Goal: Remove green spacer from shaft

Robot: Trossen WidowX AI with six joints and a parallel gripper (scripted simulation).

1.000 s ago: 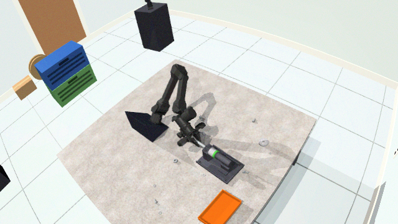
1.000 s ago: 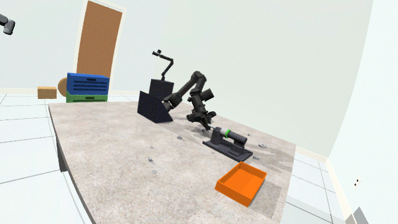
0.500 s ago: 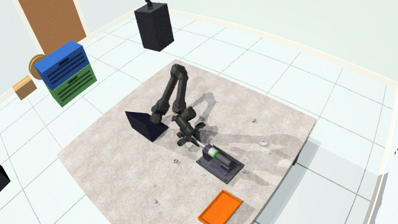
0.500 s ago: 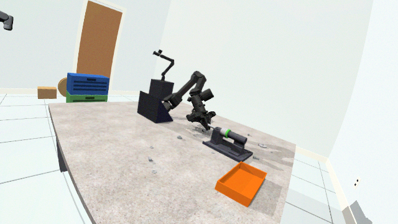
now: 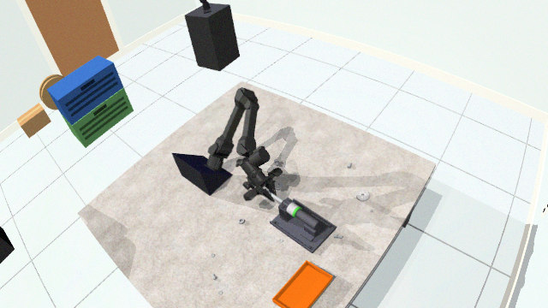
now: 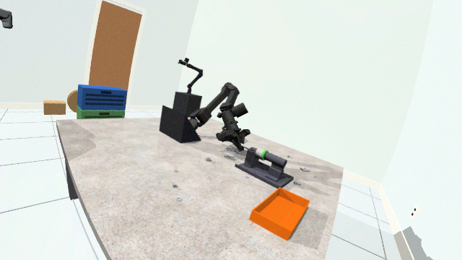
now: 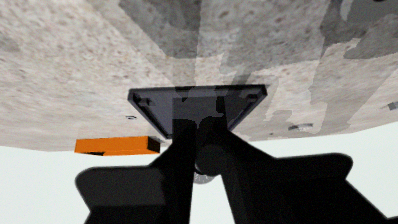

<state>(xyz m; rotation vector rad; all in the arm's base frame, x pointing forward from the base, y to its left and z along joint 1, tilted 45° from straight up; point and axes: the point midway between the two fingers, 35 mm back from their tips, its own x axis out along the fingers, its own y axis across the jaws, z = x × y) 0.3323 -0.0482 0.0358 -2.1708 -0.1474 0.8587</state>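
My gripper tip is 60 mm short of the shaft, 30 mm below it and 10 mm to the left of it. From my gripper tip the other things lie so: green spacer: 120 mm ahead, 20 mm to the right, 20 mm above; then orange tray: 300 mm ahead, 270 mm to the right, 50 mm below.
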